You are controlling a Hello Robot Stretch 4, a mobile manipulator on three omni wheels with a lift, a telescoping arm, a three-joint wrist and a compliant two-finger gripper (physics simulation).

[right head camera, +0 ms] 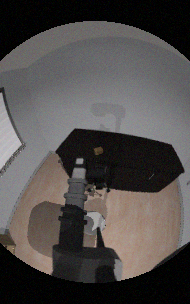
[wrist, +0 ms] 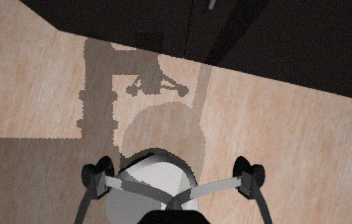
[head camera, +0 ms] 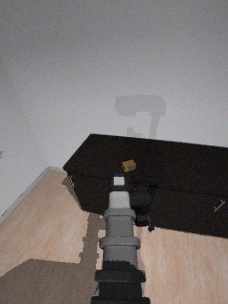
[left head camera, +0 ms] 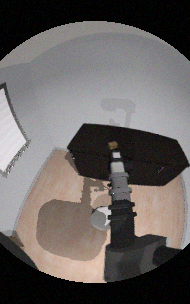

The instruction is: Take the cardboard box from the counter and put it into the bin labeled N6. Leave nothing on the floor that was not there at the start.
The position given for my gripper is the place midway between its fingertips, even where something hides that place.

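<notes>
I can see my gripper point(wrist: 173, 169), and I can see a dark counter point(head camera: 179, 176) as well. The right head camera view also shows me the dark counter point(right head camera: 134, 163), and in the wrist view I see the counter point(wrist: 298, 49) too.
</notes>
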